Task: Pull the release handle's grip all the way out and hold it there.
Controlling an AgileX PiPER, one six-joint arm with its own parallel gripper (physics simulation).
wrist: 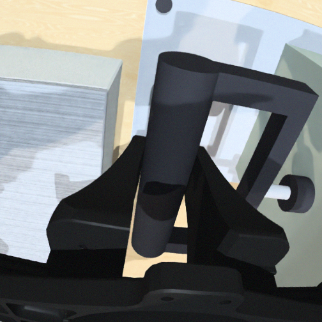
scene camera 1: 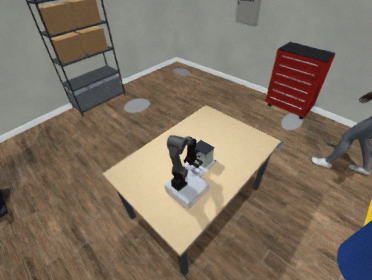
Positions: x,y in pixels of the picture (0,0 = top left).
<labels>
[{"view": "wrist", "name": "my gripper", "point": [165,155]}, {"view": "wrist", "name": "pale mounting plate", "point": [252,41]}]
</labels>
